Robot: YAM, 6 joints.
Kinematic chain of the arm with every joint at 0, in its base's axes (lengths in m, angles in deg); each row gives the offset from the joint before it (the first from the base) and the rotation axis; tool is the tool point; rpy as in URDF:
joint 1: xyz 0 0 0.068 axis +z
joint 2: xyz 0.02 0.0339 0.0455 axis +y
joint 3: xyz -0.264 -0.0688 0 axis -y
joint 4: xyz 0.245 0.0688 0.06 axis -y
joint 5: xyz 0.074 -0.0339 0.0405 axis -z
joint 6: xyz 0.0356 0 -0.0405 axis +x
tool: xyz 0 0 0 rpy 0 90 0
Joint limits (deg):
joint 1: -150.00..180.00
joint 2: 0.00..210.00
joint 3: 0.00..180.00
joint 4: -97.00..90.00
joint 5: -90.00..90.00
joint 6: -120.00..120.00
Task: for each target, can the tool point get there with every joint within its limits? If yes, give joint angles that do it. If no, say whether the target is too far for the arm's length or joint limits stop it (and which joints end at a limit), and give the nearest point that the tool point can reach.
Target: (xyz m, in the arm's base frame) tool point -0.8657 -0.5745 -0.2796
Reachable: no: too far | nearest point -0.5032 -0.3339 -0.1118 | short by 0.466 m
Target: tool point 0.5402 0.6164 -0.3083
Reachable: no: too far | nearest point 0.3780 0.4313 -0.1785 | short by 0.278 m
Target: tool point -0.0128 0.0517 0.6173
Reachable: yes | joints 72.64 67.09 135.93 -62.59 -50.95 59.40
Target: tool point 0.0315 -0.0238 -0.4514
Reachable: no: joint limits stop it (at a limit: joint 2) | nearest point 0.0728 -0.0550 -0.3443 | short by 0.119 m
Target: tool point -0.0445 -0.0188 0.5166
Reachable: yes | joints 33.18 25.19 84.14 -31.58 -13.95 57.40
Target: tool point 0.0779 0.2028 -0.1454
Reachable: yes | joints 69.97 157.82 46.87 12.69 5.97 -15.22
